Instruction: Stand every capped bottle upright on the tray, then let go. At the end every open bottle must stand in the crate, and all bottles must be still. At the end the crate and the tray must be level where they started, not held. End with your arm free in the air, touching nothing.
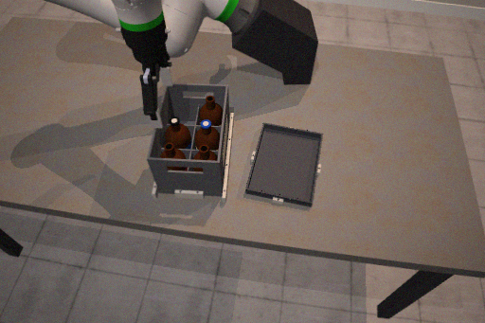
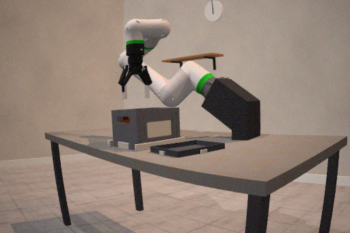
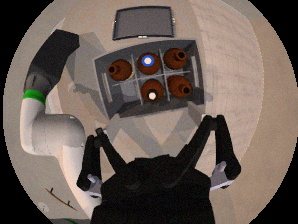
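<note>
The white-capped bottle lies 2 cm to the left of my hand and 15 cm below it. Round my hand: open bottle (9 cm behind, 10 cm to the left, 15 cm below); grey crate (7 cm to the left, 15 cm below); dark tray (1 cm behind, 34 cm to the left, 22 cm below).
</note>
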